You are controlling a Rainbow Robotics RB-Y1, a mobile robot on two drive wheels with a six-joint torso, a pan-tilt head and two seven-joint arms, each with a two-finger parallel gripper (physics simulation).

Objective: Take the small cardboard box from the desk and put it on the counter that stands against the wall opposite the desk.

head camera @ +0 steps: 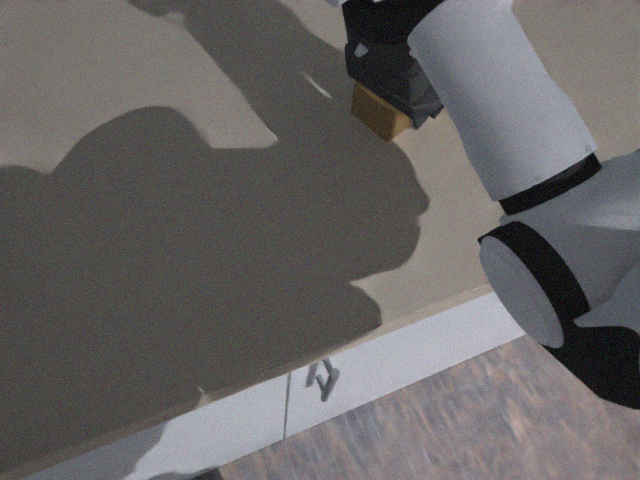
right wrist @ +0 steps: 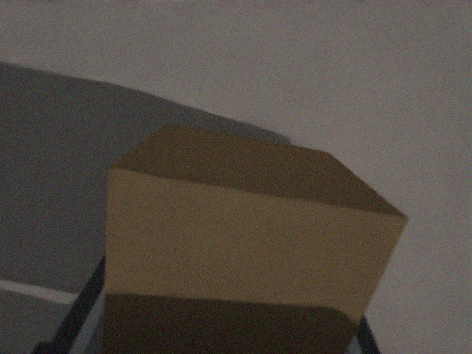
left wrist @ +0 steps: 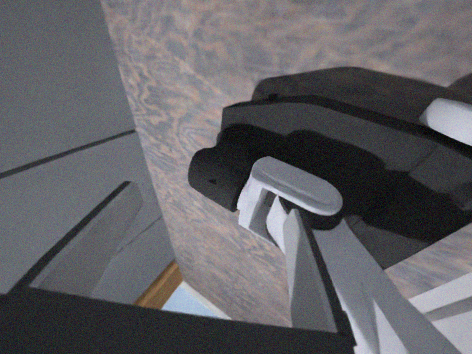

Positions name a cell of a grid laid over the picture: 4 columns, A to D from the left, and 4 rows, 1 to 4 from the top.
Scene:
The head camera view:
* my right gripper: C1
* small brown cardboard box: C2
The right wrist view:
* small brown cardboard box: B3
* white counter cabinet: D2
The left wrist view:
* my left gripper: B3
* grey shelving unit: A2

